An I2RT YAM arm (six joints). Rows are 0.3 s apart.
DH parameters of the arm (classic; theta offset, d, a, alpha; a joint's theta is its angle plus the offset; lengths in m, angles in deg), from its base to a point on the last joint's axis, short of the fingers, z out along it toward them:
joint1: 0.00 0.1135 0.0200 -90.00
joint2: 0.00 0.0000 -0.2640 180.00
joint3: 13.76 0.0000 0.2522 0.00
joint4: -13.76 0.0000 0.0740 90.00
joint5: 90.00 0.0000 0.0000 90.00
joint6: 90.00 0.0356 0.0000 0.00
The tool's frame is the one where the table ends.
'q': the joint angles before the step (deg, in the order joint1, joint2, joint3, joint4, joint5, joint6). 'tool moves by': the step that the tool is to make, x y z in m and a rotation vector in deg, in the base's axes. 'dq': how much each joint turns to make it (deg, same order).
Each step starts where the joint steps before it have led.
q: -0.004, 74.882, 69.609, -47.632, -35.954, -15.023
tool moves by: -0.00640, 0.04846, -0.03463, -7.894, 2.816, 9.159
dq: 11.490, 1.315, -5.268, 1.485, 7.542, -2.818
